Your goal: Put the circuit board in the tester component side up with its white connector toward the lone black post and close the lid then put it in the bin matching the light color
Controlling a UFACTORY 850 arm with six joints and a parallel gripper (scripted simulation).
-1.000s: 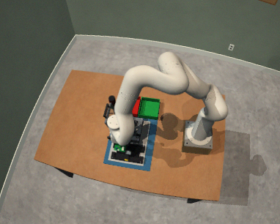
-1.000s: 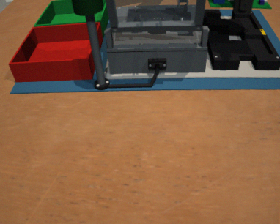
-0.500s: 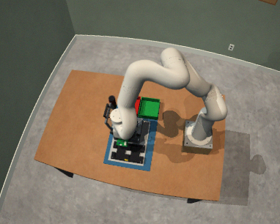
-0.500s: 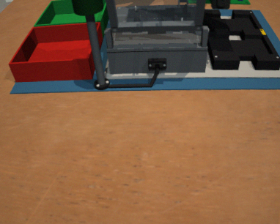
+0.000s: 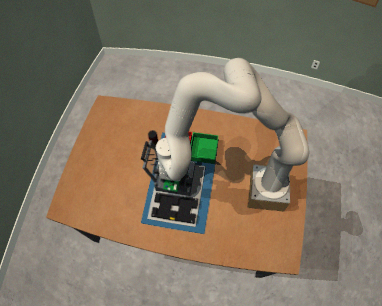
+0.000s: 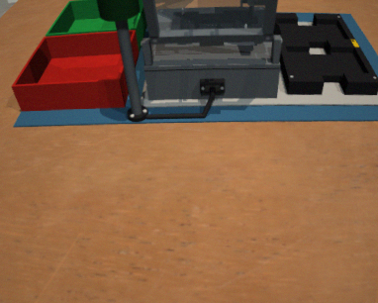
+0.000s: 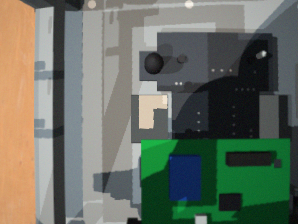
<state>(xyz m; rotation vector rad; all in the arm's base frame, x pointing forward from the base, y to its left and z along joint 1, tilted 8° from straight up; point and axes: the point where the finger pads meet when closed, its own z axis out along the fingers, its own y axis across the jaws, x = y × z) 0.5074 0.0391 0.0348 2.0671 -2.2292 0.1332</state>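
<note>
My gripper is now 110 mm short of the lid, 70 mm to the left of it and 50 mm below it. The rest, counted from my hand: green bin 140 mm behind, 250 mm to the right, 120 mm below; green circuit board right at my hand; red bin 10 mm ahead, 270 mm to the right, 120 mm below.
</note>
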